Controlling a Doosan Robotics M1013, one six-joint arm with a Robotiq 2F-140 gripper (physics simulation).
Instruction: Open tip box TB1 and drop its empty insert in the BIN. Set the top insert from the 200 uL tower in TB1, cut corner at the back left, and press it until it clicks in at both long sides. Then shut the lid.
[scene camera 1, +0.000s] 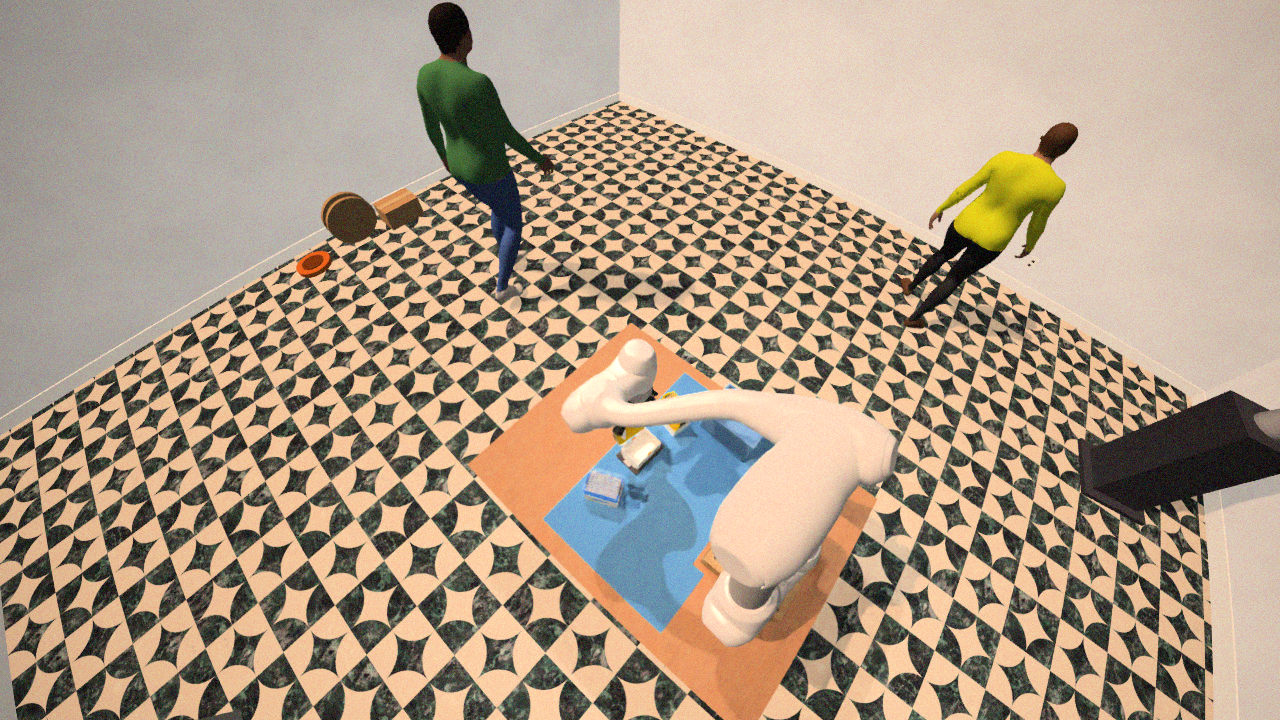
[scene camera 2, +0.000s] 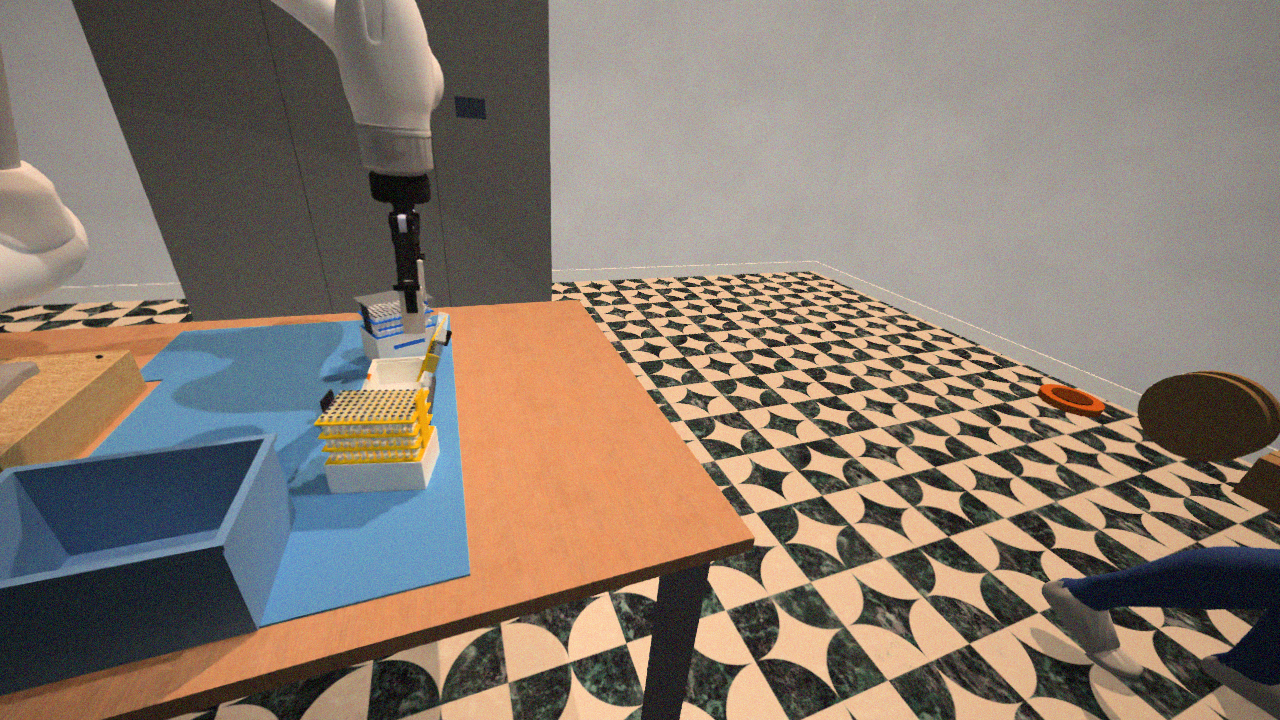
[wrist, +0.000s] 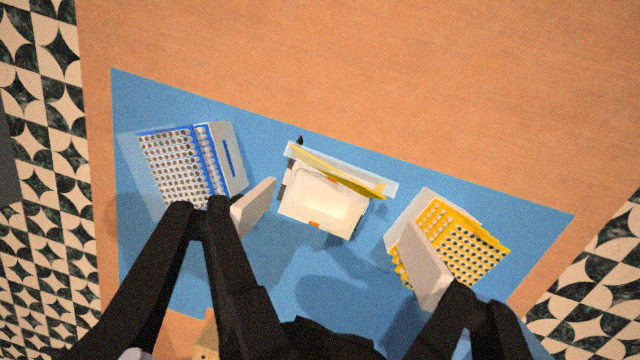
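Note:
TB1 (scene camera 1: 640, 449) (scene camera 2: 393, 371) (wrist: 322, 202) is the white box in the middle of the blue mat, its inside open to view with orange spots on two sides. A thin yellow panel (scene camera 2: 432, 358) (wrist: 345, 175) stands steeply along its back beside a translucent strip; I cannot tell whether it is the insert or part of the lid. The 200 uL tower (scene camera 2: 380, 438) (wrist: 465, 250) has stacked yellow inserts on a white base. My gripper (scene camera 2: 411, 308) (wrist: 337, 212) is open and empty above TB1, fingers wide apart. The blue BIN (scene camera 2: 134, 600) stands at the mat's near corner in scene view 2.
A white box with blue inserts (scene camera 1: 604, 488) (scene camera 2: 389, 326) (wrist: 175, 165) stands on TB1's other side. A wooden block (scene camera 2: 80, 394) lies near the arm's base. A person in green (scene camera 1: 469, 125) and one in yellow (scene camera 1: 1006, 205) are on the floor beyond the table.

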